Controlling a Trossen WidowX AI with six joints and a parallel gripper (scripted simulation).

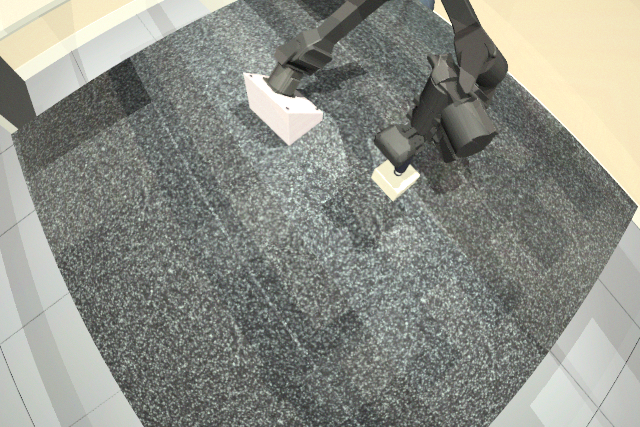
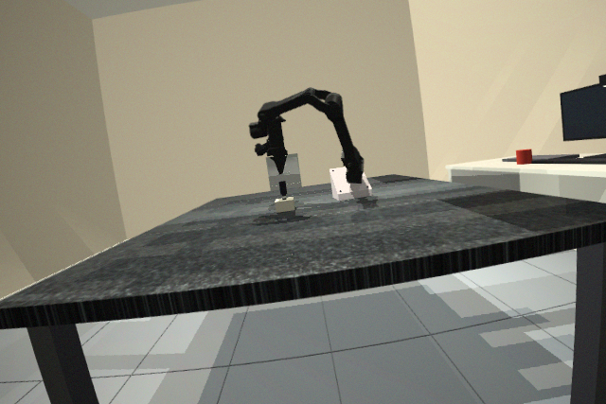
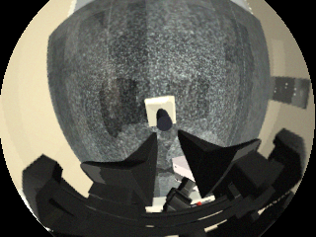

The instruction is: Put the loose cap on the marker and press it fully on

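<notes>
My gripper tip is now 60 mm above the dark cap. The rest, counted from my gripper tip: holder block: 130 mm below.
</notes>
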